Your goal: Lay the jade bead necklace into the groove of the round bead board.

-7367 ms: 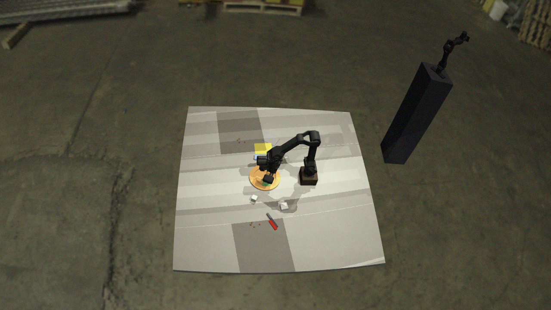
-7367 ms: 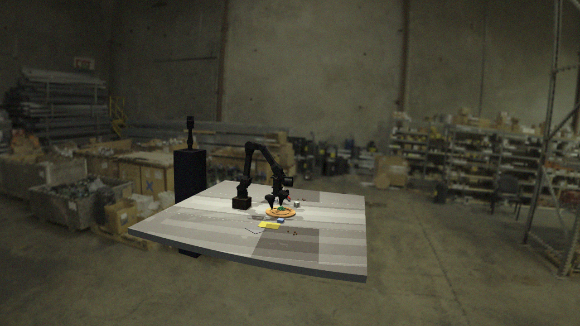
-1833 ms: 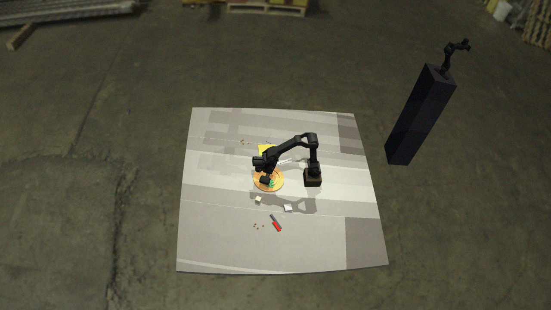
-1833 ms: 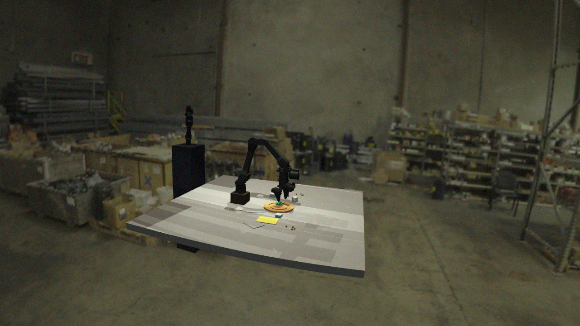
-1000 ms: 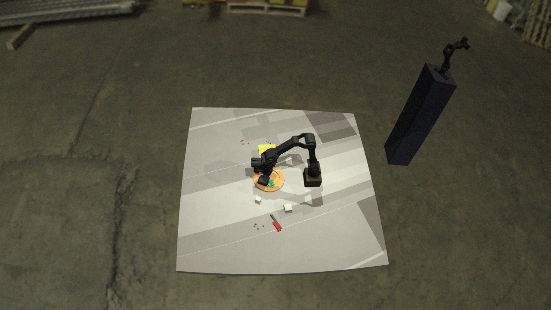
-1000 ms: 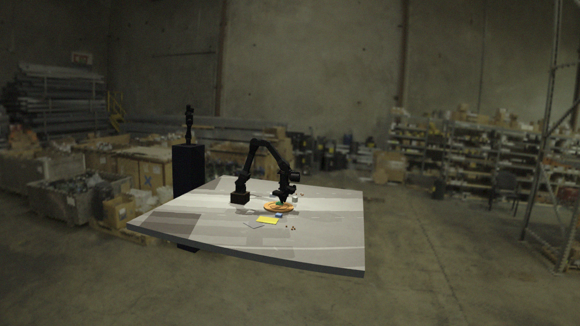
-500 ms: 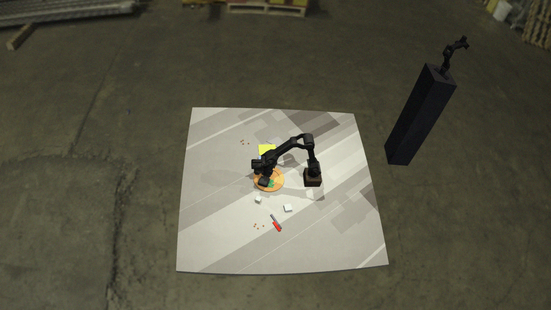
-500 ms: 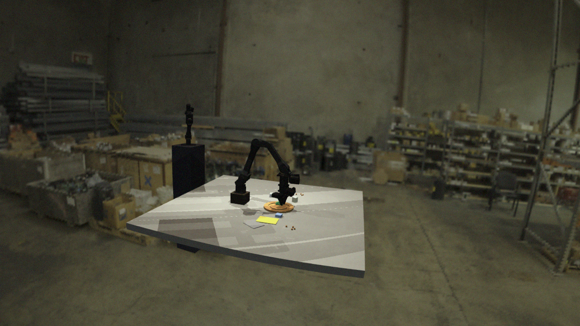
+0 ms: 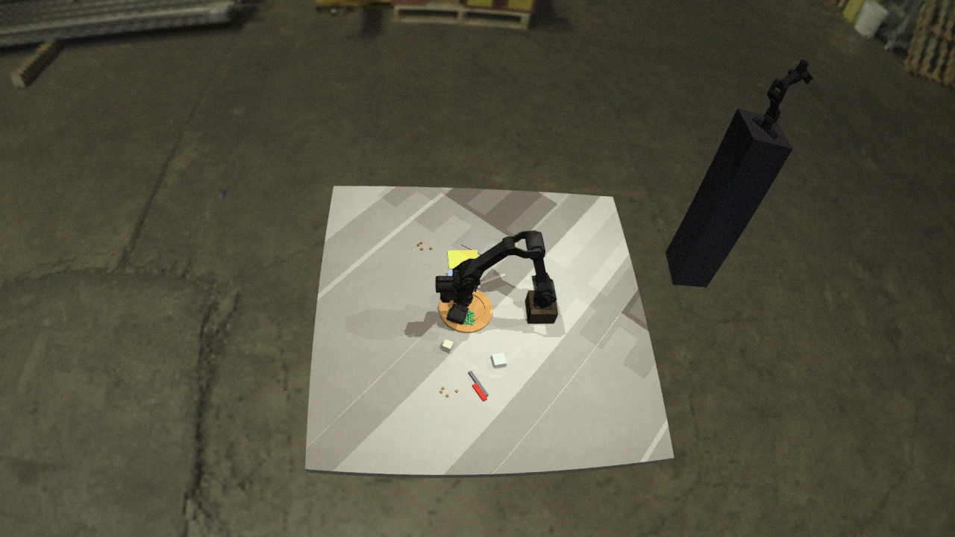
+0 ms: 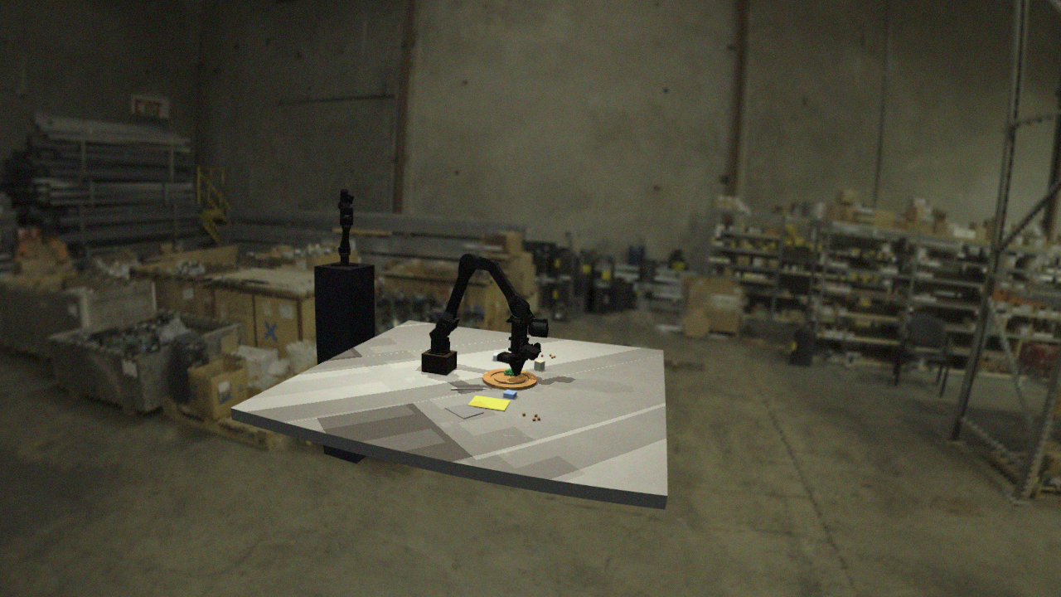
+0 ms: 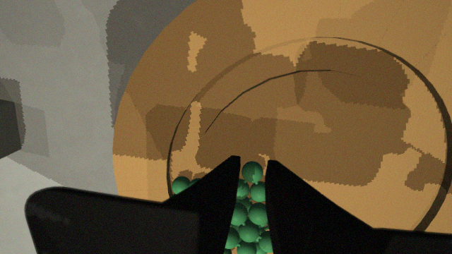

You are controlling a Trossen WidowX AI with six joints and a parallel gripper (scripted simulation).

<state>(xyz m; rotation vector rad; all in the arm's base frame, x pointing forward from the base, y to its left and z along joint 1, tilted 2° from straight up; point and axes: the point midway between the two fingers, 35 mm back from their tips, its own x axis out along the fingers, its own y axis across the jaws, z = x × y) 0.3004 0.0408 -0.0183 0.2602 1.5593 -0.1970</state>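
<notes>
The cream cube lies 40 mm ahead of my gripper tip and 150 mm to the left of it. Round my gripper tip: yellow pad (260 mm to the right, 10 mm below); white strip (120 mm behind, 180 mm to the right, 10 mm below); blue block (30 mm ahead, 180 mm to the right, 10 mm below).
</notes>
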